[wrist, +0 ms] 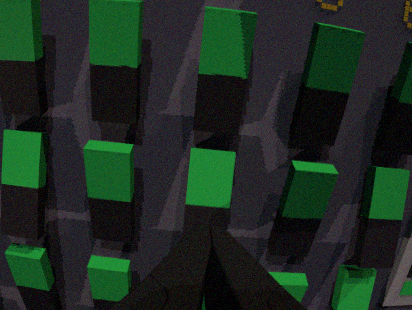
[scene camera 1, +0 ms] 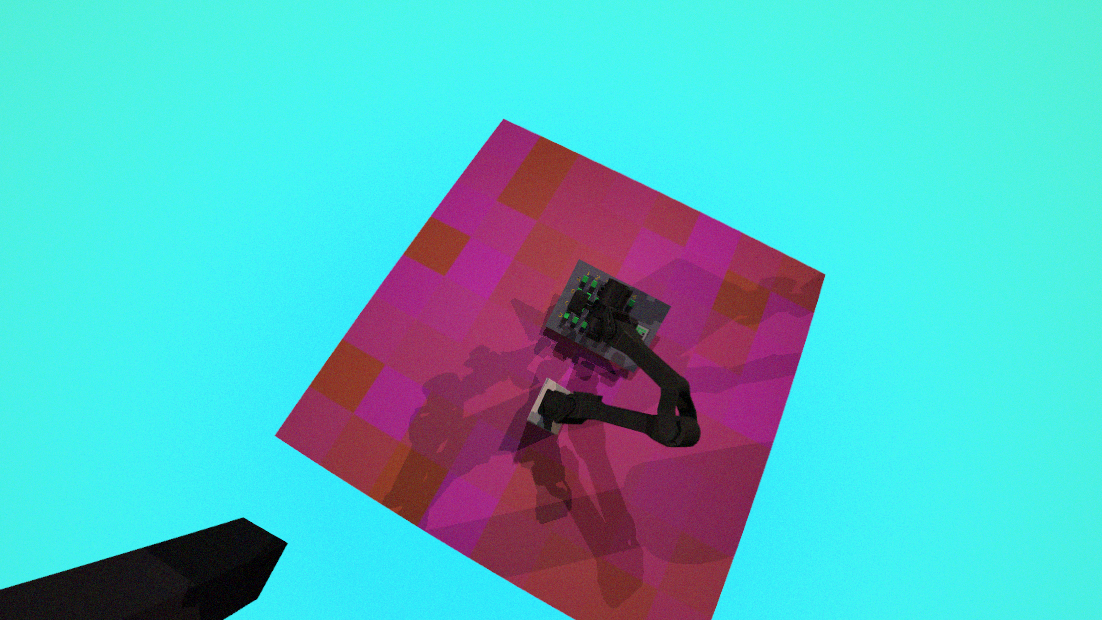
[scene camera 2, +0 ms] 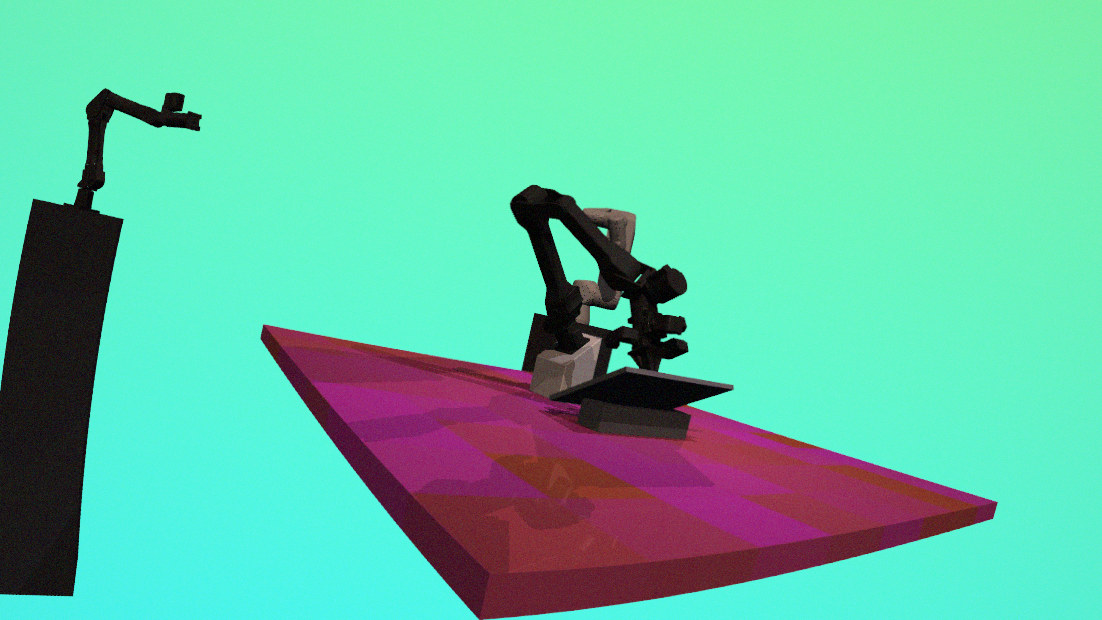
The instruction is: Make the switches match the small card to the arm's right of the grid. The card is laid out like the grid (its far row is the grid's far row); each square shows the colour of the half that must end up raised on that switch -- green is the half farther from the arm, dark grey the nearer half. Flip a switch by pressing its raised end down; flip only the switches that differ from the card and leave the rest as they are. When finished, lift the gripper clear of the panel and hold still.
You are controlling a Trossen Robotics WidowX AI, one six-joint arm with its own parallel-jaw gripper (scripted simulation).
Labels:
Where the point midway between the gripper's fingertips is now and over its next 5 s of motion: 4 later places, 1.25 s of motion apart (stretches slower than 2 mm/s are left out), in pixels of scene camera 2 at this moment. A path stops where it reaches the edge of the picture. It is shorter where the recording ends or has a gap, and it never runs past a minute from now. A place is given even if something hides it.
The gripper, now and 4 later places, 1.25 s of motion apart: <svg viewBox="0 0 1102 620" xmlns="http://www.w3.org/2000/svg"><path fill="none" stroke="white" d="M652 383L652 372L656 383L656 396L656 398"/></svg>

